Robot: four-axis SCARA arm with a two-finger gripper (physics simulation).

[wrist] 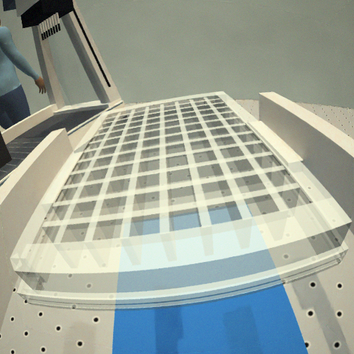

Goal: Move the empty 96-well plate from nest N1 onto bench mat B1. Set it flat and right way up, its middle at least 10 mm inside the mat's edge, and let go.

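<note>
The clear 96-well plate [172, 165] fills the middle of the wrist view, right way up and level between the fingers. My gripper [162, 124] is shut on the plate, with one pale finger along its left side and one along its right side. The blue bench mat [210, 325] lies below the near end of the plate; its blue also shows through the clear wells. The plate appears raised above the mat. The mat's far part is seen through the plate, and its near end runs out of view. Nest N1 cannot be made out.
A perforated pale bench top [50, 320] lies around the mat. At the upper left stands a pale upright frame [90, 50] with a dark part on top, beside a dark tiled surface [30, 150]. A person [15, 65] in blue stands at the far left. A grey-green wall [225, 45] is behind.
</note>
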